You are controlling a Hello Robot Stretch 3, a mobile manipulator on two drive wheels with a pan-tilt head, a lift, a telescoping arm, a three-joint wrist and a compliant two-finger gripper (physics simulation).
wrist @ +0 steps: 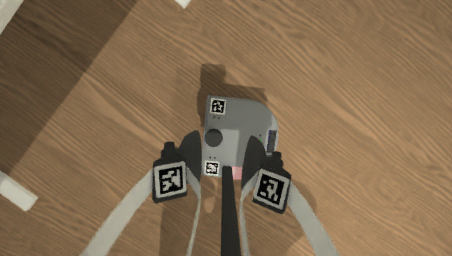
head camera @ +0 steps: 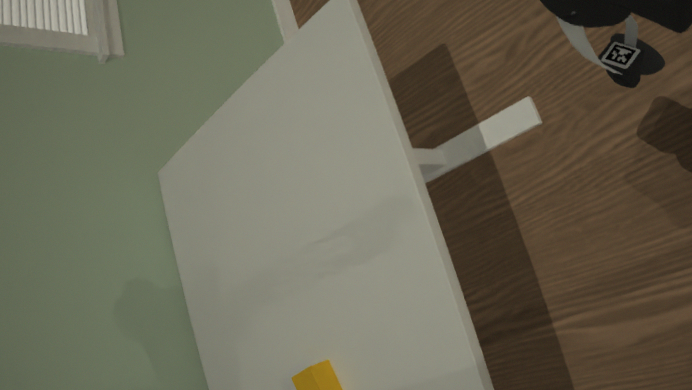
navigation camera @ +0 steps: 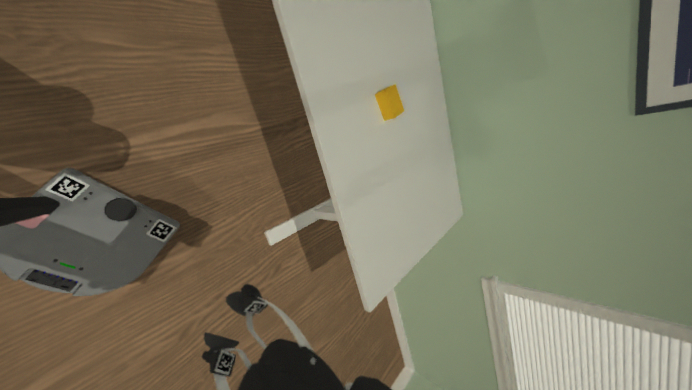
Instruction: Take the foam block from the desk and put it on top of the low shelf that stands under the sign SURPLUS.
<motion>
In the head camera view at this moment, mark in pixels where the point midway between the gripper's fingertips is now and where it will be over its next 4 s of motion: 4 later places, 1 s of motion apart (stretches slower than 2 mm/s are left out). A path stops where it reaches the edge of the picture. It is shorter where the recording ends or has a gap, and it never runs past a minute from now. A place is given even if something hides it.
My gripper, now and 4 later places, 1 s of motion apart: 654, 32; 619, 98; 612, 210; 588, 232; 458, 282
</motion>
